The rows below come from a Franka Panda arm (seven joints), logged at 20 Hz.
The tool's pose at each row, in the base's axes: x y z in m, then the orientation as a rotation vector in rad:
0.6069 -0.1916 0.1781 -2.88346 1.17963 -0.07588
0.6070 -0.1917 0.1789 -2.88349 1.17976 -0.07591
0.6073 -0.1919 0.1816 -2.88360 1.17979 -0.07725
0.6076 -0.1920 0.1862 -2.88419 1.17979 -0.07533
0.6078 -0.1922 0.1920 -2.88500 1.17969 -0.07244
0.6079 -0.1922 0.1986 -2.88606 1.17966 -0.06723
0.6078 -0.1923 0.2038 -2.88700 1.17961 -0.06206
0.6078 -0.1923 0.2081 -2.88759 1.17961 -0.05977
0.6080 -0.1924 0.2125 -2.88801 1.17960 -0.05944
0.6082 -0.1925 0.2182 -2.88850 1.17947 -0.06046
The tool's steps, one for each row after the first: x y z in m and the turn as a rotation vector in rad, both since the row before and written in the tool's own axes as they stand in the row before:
0.0002 0.0000 -0.0008 -0.00007 0.00005 0.00007
0.0004 -0.0002 -0.0027 0.00019 0.00085 -0.00002
0.0005 -0.0003 -0.0046 -0.00093 -0.00096 -0.00014
0.0005 -0.0002 -0.0058 -0.00130 -0.00149 -0.00025
0.0003 -0.0003 -0.0066 -0.00205 -0.00279 -0.00025
0.0002 -0.0001 -0.0052 -0.00194 -0.00280 -0.00024
0.0001 -0.0002 -0.0043 -0.00102 -0.00118 -0.00014
0.0003 -0.0002 -0.0044 -0.00043 -0.00006 -0.00011
0.0004 -0.0003 -0.0057 -0.00014 0.00076 -0.00021

